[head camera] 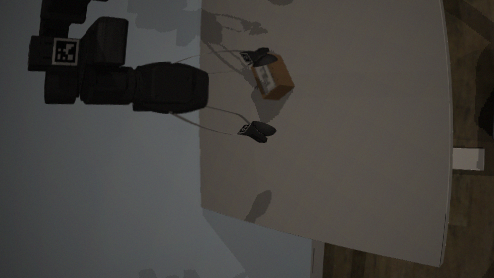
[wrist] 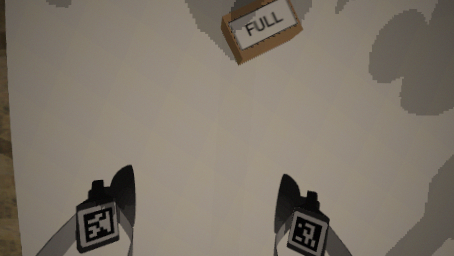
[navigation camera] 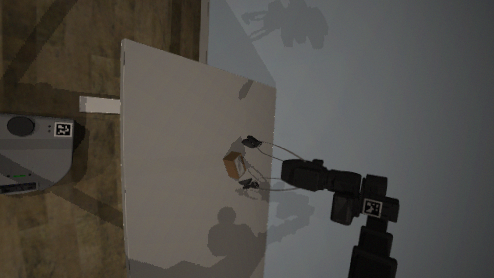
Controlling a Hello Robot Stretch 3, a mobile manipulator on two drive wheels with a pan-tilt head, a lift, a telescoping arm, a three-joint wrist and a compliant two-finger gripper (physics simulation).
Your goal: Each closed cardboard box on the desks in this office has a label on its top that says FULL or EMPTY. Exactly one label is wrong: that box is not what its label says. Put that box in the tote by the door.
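Where they show: gripper, fingertip midpoint: (head camera: 273,95) (wrist: 207,189) (navigation camera: 241,161); robot's base at its link origin: (navigation camera: 21,125).
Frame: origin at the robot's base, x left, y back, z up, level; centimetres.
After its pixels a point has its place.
A small brown closed cardboard box (head camera: 282,77) @(x -56.0, y 7.4, z 75.0 cm) (navigation camera: 231,166) @(x -56.3, y 7.9, z 75.7 cm) (wrist: 241,56) @(x -55.2, y 5.3, z 77.0 cm) sits on the desk (head camera: 350,150) @(x -39.2, y -7.3, z 72.0 cm) (navigation camera: 170,125) @(x -31.0, y -6.0, z 72.0 cm) (wrist: 175,110) @(x -47.3, y -3.3, z 72.0 cm). Its white top label reads FULL in the wrist view, where the box lies at the upper edge, beyond the fingertips and partly cut off. My gripper (head camera: 259,95) @(x -42.3, y 2.2, z 91.4 cm) (navigation camera: 250,163) @(x -42.3, y 2.2, z 91.4 cm) (wrist: 207,189) @(x -42.3, y 2.2, z 91.4 cm) is open, with no object between its fingers. It is above the desk near its wall side, with one finger overlapping the box's corner in the head view. The tote does not show in these views.
A pale wall (head camera: 100,175) @(x -97.5, y -19.9, z 104.5 cm) (navigation camera: 390,75) @(x -96.0, y -35.8, z 124.2 cm) runs along the desk's far side. My grey wheeled base (navigation camera: 35,150) @(x -4.5, y 9.0, z 16.0 cm) stands on the wooden floor (head camera: 470,210) @(x -23.4, y -32.4, z 0.0 cm) (navigation camera: 45,230) @(x -8.9, y 50.9, z 0.1 cm) across the desk. A white block (head camera: 467,159) @(x -27.0, y -13.1, z 2.6 cm) (navigation camera: 100,105) @(x -29.5, y -13.0, z 2.6 cm) shows beside the desk's near edge. Shadows fall on the desk.
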